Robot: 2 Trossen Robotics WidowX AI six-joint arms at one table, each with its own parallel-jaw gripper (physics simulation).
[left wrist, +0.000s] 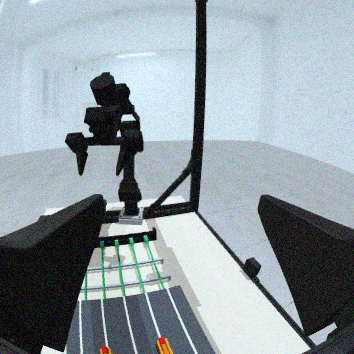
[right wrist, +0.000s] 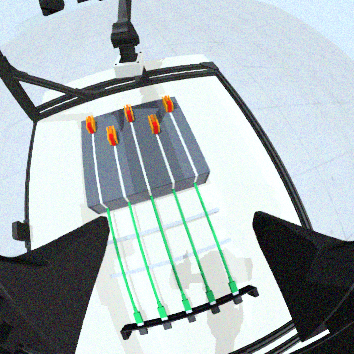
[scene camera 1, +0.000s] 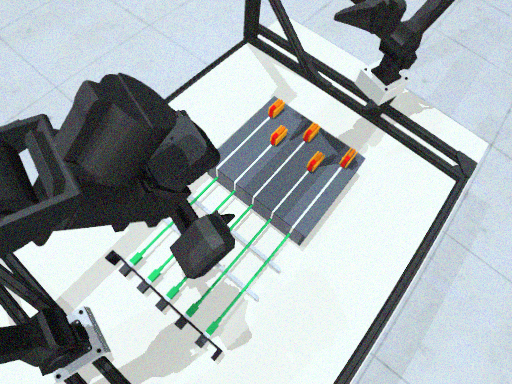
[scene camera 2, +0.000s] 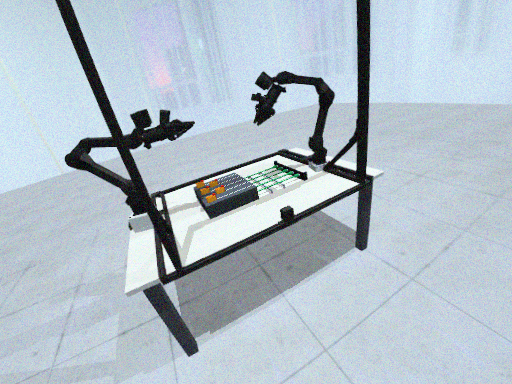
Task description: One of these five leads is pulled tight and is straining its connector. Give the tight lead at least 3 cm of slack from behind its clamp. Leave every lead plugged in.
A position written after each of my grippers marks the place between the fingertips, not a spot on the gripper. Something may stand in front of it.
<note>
My left gripper [scene camera 2: 194, 123] is open, with nothing in its grasp. My right gripper [scene camera 1: 214, 191] is open and holds nothing.
My left gripper is seen too in the left wrist view [left wrist: 184, 203]. My right gripper also shows in the left wrist view [left wrist: 97, 174] and in the right wrist view [right wrist: 182, 222].
</note>
